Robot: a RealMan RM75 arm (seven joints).
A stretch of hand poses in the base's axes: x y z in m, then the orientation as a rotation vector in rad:
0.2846 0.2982 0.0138 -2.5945 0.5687 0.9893
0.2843 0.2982 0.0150 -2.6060 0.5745 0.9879
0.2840 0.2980 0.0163 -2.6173 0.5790 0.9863
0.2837 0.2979 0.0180 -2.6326 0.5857 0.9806
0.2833 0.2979 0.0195 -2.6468 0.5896 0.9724
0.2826 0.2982 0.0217 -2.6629 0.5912 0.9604
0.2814 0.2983 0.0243 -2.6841 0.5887 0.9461
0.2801 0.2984 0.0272 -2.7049 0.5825 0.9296
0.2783 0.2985 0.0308 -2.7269 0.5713 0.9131
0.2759 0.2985 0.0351 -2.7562 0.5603 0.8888
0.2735 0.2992 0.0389 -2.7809 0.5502 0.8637
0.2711 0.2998 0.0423 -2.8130 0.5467 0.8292
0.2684 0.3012 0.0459 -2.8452 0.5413 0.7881
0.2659 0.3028 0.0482 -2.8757 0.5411 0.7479
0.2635 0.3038 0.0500 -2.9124 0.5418 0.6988
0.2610 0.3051 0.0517 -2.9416 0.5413 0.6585
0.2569 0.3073 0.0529 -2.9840 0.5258 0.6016
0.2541 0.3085 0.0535 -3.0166 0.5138 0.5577
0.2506 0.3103 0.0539 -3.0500 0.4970 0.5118
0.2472 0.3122 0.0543 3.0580 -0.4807 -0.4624
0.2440 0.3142 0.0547 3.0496 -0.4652 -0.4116
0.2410 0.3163 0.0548 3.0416 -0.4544 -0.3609
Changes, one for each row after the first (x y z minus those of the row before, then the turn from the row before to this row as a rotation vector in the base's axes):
-0.0003 0.0000 0.0012 -0.0120 -0.0010 0.0013
-0.0003 -0.0002 0.0013 -0.0113 -0.0013 0.0019
-0.0003 -0.0001 0.0017 -0.0150 -0.0041 0.0015
-0.0004 0.0000 0.0015 -0.0126 -0.0060 0.0022
-0.0007 0.0003 0.0022 -0.0128 -0.0090 0.0036
-0.0012 0.0001 0.0026 -0.0153 -0.0112 0.0076
-0.0013 0.0001 0.0029 -0.0133 -0.0130 0.0092
-0.0018 0.0001 0.0036 -0.0126 -0.0135 0.0125
-0.0024 0.0000 0.0043 -0.0183 -0.0189 0.0141
-0.0024 0.0007 0.0038 -0.0148 -0.0189 0.0117
-0.0024 0.0006 0.0034 -0.0229 -0.0245 0.0095
-0.0027 0.0014 0.0036 -0.0221 -0.0287 0.0100
-0.0025 0.0016 0.0023 -0.0231 -0.0272 0.0066
-0.0024 0.0010 0.0018 -0.0288 -0.0325 0.0075
-0.0025 0.0013 0.0017 -0.0231 -0.0263 0.0066
-0.0041 0.0022 0.0012 -0.0302 -0.0371 0.0186
-0.0028 0.0012 0.0006 -0.0241 -0.0280 0.0144
-0.0035 0.0018 0.0004 -0.0243 -0.0288 0.0174
-0.0034 0.0019 0.0004 -0.0238 -0.0283 0.0142
-0.0032 0.0020 0.0004 -0.0208 -0.0283 0.0117
-0.0030 0.0021 0.0001 -0.0193 -0.0290 0.0086

